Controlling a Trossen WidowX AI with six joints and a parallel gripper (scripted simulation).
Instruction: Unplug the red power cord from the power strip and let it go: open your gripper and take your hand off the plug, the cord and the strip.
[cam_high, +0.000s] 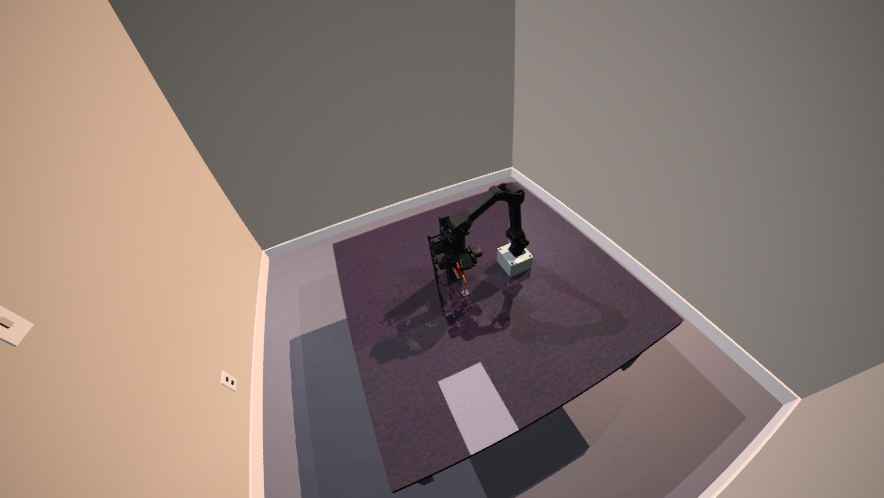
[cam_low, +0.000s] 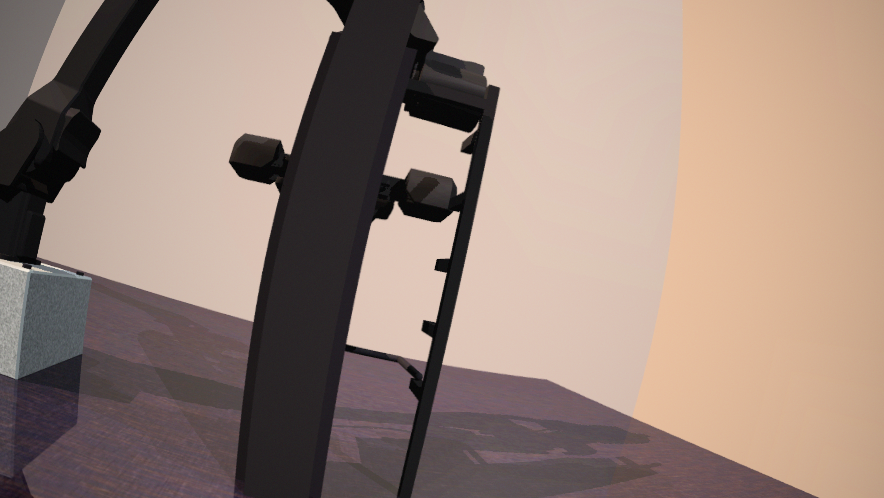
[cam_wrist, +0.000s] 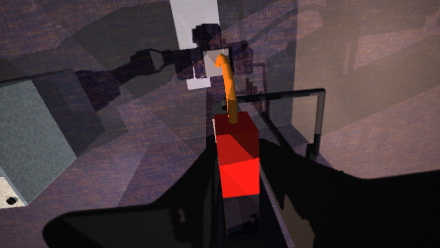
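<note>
Now: gripper tip 30 mm to the left of the red plug.
</note>
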